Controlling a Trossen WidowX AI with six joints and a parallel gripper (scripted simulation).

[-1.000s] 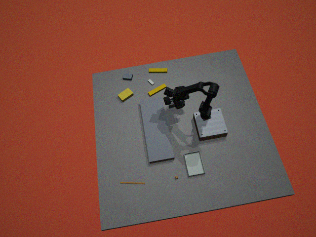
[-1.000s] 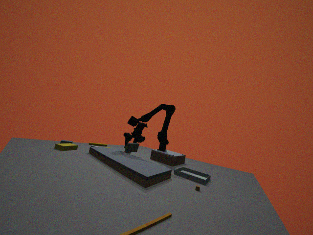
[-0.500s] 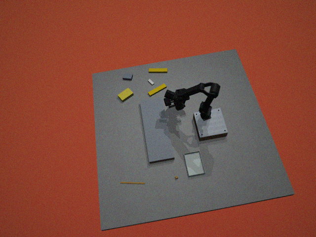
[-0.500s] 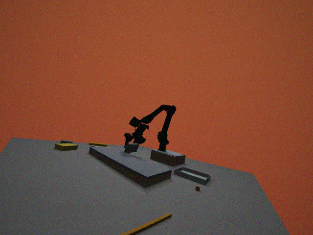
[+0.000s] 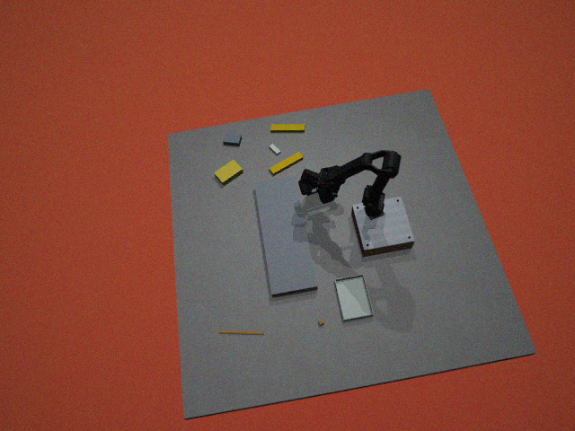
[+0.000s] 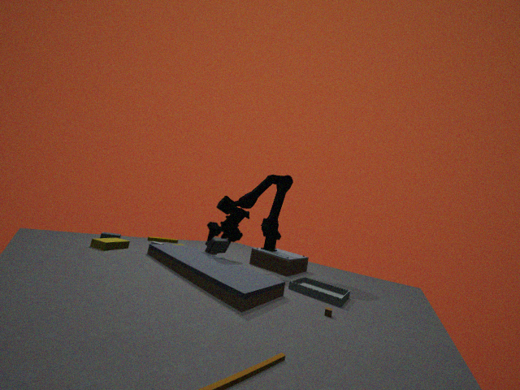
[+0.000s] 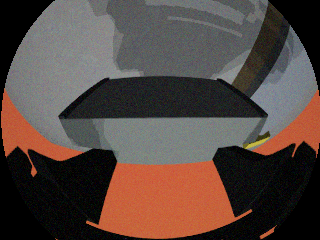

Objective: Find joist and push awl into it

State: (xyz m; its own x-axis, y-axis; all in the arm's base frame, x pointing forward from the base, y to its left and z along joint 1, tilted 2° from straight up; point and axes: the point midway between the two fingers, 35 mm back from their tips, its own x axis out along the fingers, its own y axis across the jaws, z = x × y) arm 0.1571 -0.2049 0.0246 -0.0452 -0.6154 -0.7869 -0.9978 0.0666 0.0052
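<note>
The stud finder is 10 mm below my gripper tip and 10 mm behind it. Also, from my gripper tip: white piece (270 mm to the right, 110 mm ahead, 70 mm below); awl (70 mm below, 50 mm to the right); grey block (400 mm to the right, 270 mm ahead, 70 mm below).
</note>
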